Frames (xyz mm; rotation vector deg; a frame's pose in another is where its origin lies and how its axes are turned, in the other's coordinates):
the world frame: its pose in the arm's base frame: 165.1 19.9 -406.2 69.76 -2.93 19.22
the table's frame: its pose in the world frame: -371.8 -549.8 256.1 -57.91 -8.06 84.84
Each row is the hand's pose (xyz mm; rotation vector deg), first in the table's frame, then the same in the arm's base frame.
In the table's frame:
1: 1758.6 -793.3 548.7 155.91 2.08 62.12
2: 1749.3 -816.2 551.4 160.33 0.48 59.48
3: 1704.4 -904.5 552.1 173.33 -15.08 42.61
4: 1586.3 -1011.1 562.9 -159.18 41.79 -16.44
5: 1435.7 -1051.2 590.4 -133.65 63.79 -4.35
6: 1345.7 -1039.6 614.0 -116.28 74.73 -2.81
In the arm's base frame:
1: -46.9 269.2 967.1 -68.03 -80.95 -126.83
2: -30.4 252.8 975.8 -71.51 -82.75 -122.11
3: 41.2 188.3 998.6 -91.01 -81.02 -104.92
4: 131.0 56.8 990.1 -111.15 -69.55 -73.08
5: 165.9 -85.6 930.4 -114.51 -52.97 -43.27
6: 155.7 -162.4 877.6 -110.33 -41.73 -28.50

